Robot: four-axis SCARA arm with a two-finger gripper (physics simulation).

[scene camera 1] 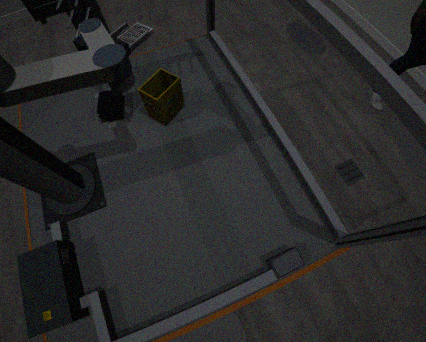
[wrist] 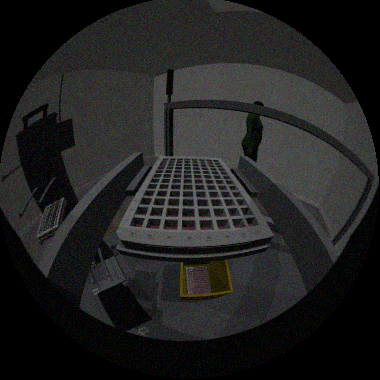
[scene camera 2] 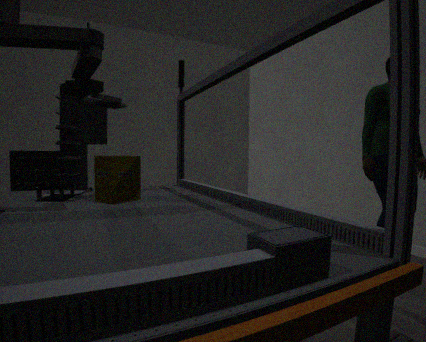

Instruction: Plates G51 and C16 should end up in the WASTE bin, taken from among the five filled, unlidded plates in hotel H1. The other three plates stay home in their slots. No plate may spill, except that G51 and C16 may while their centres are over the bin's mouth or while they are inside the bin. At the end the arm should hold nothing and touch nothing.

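Note:
My gripper is shut on a light, level microplate with a grid of wells and reddish contents. The plate is held high, above the level of the yellow WASTE bin, which shows below its near edge in the wrist view. Another gridded plate with pinkish wells shows inside the bin. Hotel H1 stands low at the left in the wrist view; its slots cannot be made out. The name on the held plate cannot be read.
A black block stands beside the bin. A dark tower is at the left, with a gridded plate at its foot. A rail frame borders the deck; a person stands beyond.

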